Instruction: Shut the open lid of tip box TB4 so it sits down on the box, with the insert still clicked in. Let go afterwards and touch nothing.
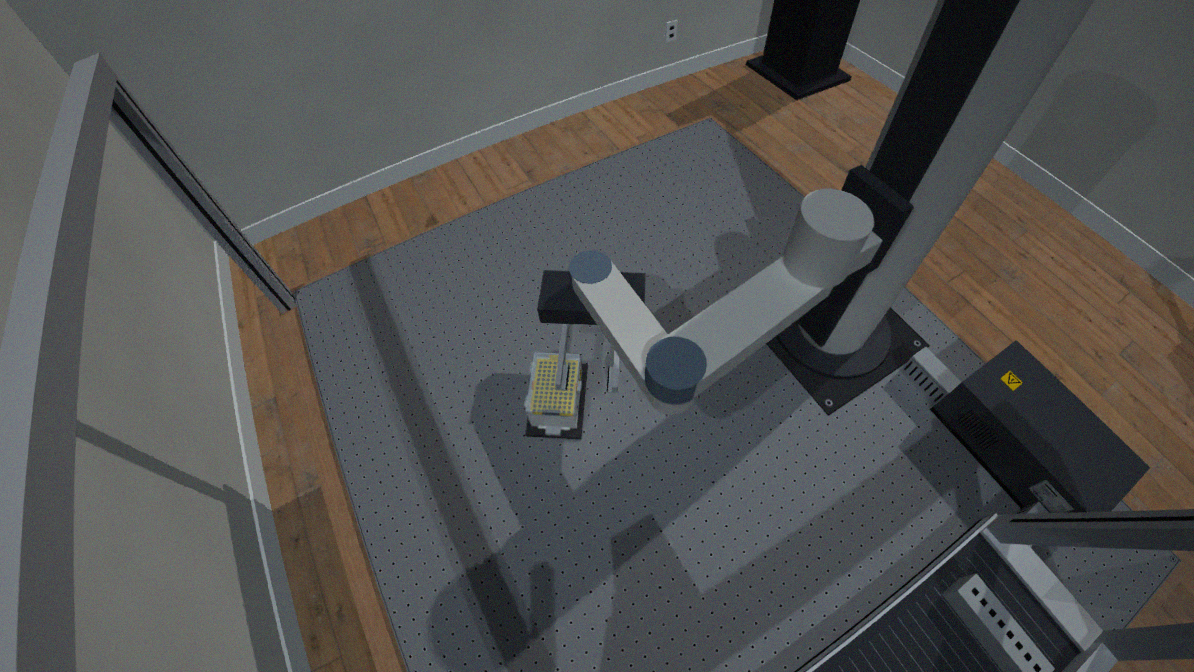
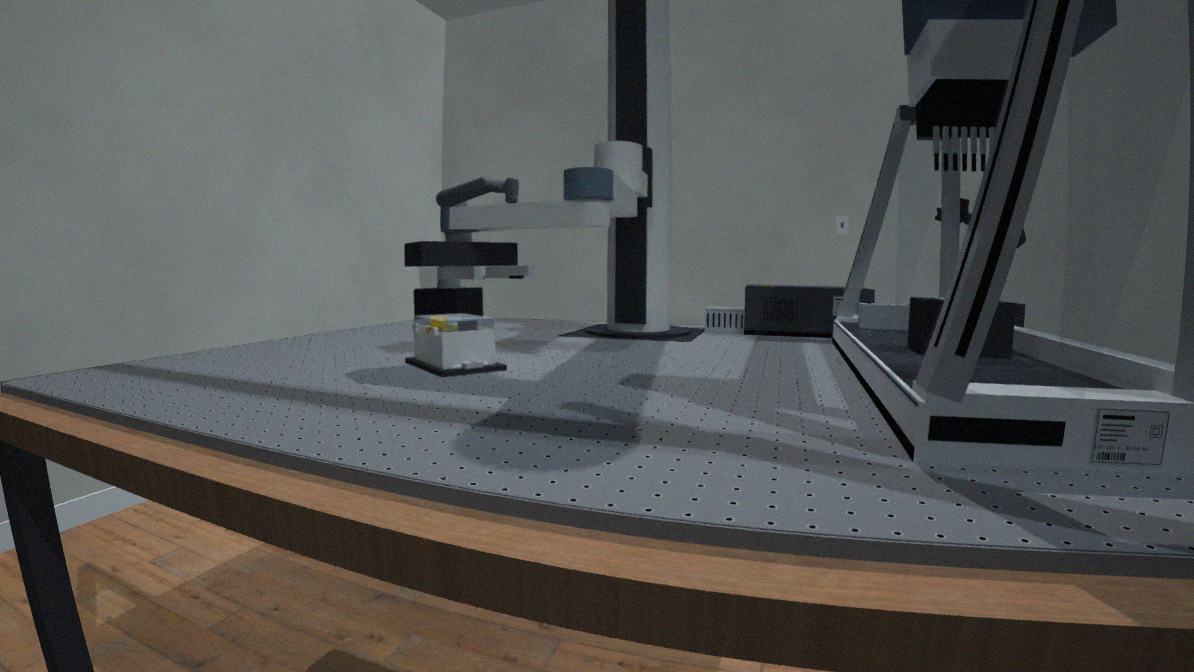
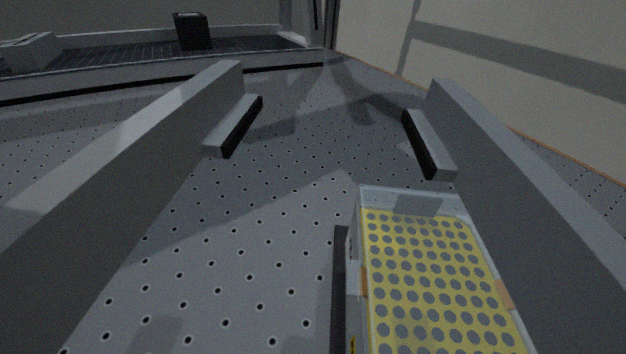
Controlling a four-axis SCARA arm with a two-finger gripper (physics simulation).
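Where they show: gripper, fingertip midpoint: (image 1: pixel 586 388) (image 2: pixel 504 272) (image 3: pixel 333 90); arm's base, origin of the base link: (image 1: pixel 829 329) (image 2: pixel 638 337).
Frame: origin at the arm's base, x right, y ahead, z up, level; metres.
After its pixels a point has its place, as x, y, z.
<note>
The tip box, white-bodied (image 1: pixel 552 421) {0.095, 0.607, 0.049} (image 2: pixel 455 348) {0.108, 0.625, 0.049} (image 3: pixel 354 312) {0.131, 0.533, 0.054}, stands upright on a dark base plate (image 2: pixel 434 370) {0.132, 0.646, 0.019} (image 3: pixel 339 290) {0.106, 0.544, 0.021}. Its label is not readable as TB4. The yellow insert (image 1: pixel 546 400) {0.128, 0.599, 0.070} (image 3: pixel 425 261) {0.130, 0.583, 0.070} looks flat and level inside. The clear lid (image 2: pixel 467 320) {0.097, 0.609, 0.088} (image 3: pixel 378 197) {0.088, 0.575, 0.090} appears to lie down over the insert; whether it is fully seated cannot be told. My gripper (image 1: pixel 588 387) {0.071, 0.542, 0.157} (image 3: pixel 333 90) {0.071, 0.542, 0.157} is shut to its narrowest and holds nothing; a gap shows between its pads. One finger is above the box top, the other beside the box. Contact with the lid cannot be told.
The perforated table board (image 1: pixel 467 242) {0.631, 0.573, 0.013} (image 2: pixel 292 425) {0.104, 0.934, 0.013} (image 3: pixel 225 240) {0.020, 0.478, 0.013} carries the arm's column (image 1: pixel 910 250) {-0.065, 0.038, 0.333} (image 2: pixel 655 166) {-0.052, 0.054, 0.397}. A dark equipment box (image 1: pixel 1061 417) {-0.399, -0.142, 0.128} (image 2: pixel 777 310) {-0.327, -0.034, 0.072} stands beside the column. A framed deck machine (image 1: pixel 885 601) {-0.450, 0.292, 0.020} (image 2: pixel 985 400) {-0.503, 0.850, 0.066} stands farther right, with a dark block (image 2: pixel 960 325) {-0.477, 0.850, 0.124} (image 3: pixel 192 32) {-0.515, 0.527, 0.101} on its deck.
</note>
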